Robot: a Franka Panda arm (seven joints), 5 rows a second.
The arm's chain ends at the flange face. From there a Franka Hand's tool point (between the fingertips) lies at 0.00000 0.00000 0.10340 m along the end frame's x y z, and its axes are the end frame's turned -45 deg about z.
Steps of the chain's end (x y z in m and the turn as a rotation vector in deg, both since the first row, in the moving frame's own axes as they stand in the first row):
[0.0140 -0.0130 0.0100 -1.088 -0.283 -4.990]
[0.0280 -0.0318 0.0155 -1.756 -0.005 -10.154]
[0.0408 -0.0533 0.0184 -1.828 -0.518 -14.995]
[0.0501 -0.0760 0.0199 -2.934 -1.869 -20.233]
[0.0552 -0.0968 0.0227 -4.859 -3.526 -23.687]
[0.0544 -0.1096 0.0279 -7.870 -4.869 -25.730]
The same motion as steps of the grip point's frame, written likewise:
[0.0174 0.0018 0.0100 -0.569 -0.969 -4.990]
[0.0402 -0.0003 0.0155 -1.238 -1.245 -10.154]
[0.0638 -0.0068 0.0183 -0.926 -1.659 -14.995]
[0.0834 -0.0159 0.0197 -0.753 -3.396 -20.233]
[0.0974 -0.0256 0.0221 -0.943 -5.929 -23.687]
[0.1012 -0.0318 0.0266 -2.122 -9.008 -25.730]

